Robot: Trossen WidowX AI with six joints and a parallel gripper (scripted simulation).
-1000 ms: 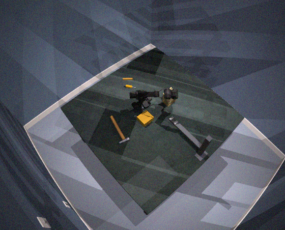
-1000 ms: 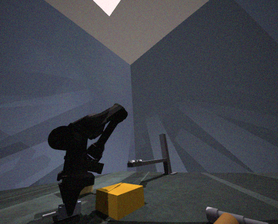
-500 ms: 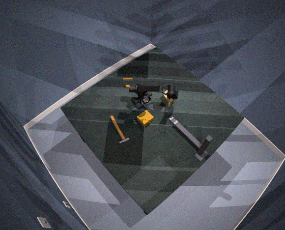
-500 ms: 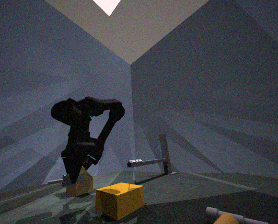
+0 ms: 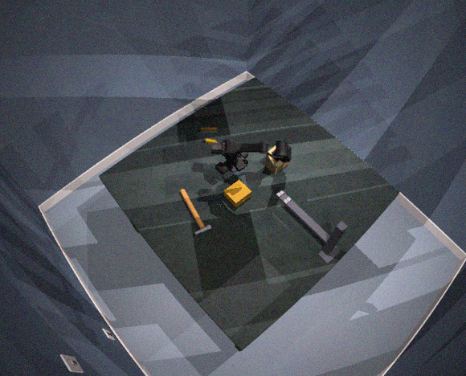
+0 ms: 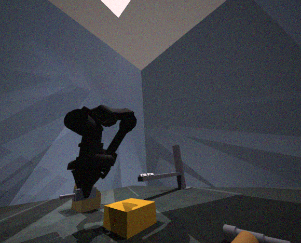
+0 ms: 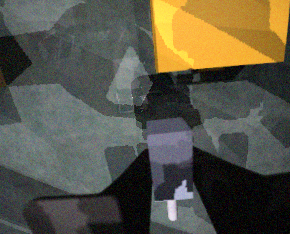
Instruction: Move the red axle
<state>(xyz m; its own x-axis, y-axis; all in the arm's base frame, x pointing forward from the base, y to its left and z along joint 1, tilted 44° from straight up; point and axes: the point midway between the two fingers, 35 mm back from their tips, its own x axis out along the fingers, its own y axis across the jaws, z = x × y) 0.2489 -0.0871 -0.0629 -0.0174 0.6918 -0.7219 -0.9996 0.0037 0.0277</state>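
My gripper tip is now 60 mm short of the yellow beam, 110 mm to the right of it and 60 mm above it. From my gripper tip the other things lie so: small grey block 20 mm to the right, 10 mm above.
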